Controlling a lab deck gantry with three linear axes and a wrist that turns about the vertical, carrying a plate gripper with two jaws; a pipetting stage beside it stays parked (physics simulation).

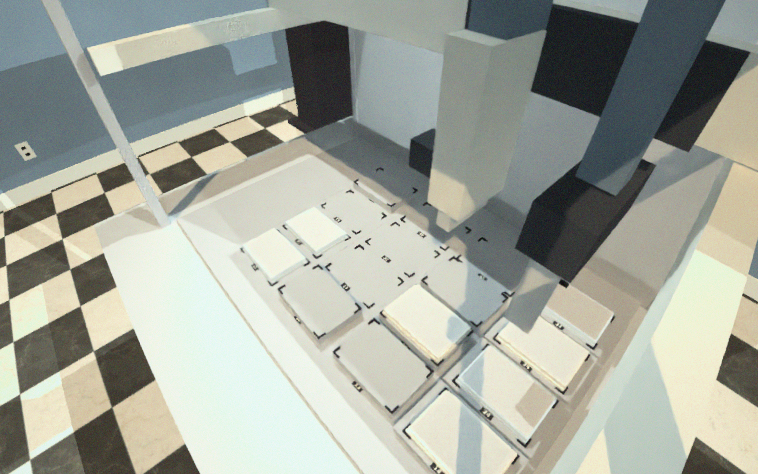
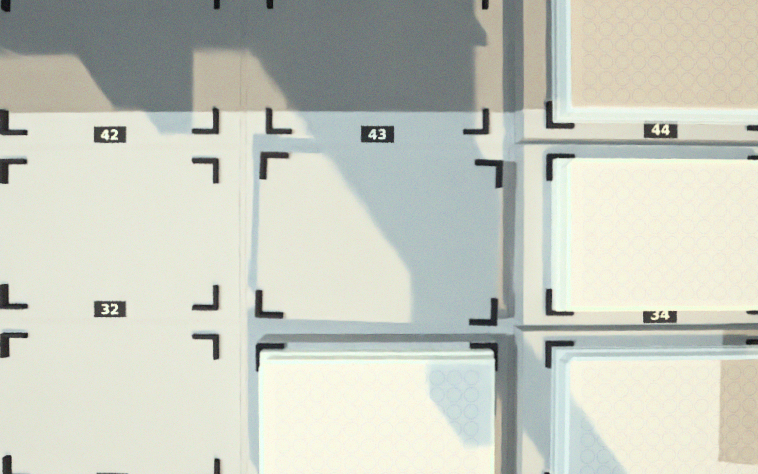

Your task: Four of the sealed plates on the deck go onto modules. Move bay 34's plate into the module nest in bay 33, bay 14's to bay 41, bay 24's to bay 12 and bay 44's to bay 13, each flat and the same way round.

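Seen in the pictures: gripper, between the fingertips: [image 1: 538, 300]; robot's base, origin of its link: [image 1: 242, 249].
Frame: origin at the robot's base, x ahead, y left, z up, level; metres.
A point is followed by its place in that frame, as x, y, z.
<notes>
Plate 34 [image 1: 542, 349] @(0.560, 0.245, 0.029) [image 2: 659, 234] @(0.545, 0.257, 0.029) lies flat in its bay. Plate 44 [image 1: 584, 315] @(0.580, 0.359, 0.029) [image 2: 665, 55] @(0.548, 0.354, 0.029) lies behind it. Plate 24 [image 1: 497, 385] @(0.543, 0.143, 0.029) [image 2: 642, 413] @(0.536, 0.160, 0.029) and plate 14 [image 1: 447, 422] @(0.526, 0.048, 0.029) lie flat in front of it. The module nest in bay 33 [image 1: 466, 287] @(0.393, 0.261, 0.019) [image 2: 329, 240] @(0.365, 0.254, 0.019) holds no plate. The modules in bay 41 [image 1: 385, 186] @(0.063, 0.362, 0.019), bay 12 [image 1: 318, 301] @(0.233, 0.039, 0.019) and bay 13 [image 1: 382, 366] @(0.400, 0.041, 0.019) are bare on top. My gripper [image 1: 545, 307] @(0.522, 0.212, 0.159) is open and empty, above the back left part of plate 34. Its far jaw is mostly hidden behind the dark gripper body.
Another plate [image 1: 427, 321] @(0.398, 0.146, 0.033) [image 2: 374, 413] @(0.391, 0.163, 0.033) sits raised in bay 23, directly in front of the bay 33 nest. Two more plates [image 1: 273, 254] @(0.073, 0.039, 0.014) [image 1: 316, 230] @(0.074, 0.146, 0.014) lie at the left. The parked pipetting stage [image 1: 472, 122] hangs over the back of the deck, left of my gripper.
</notes>
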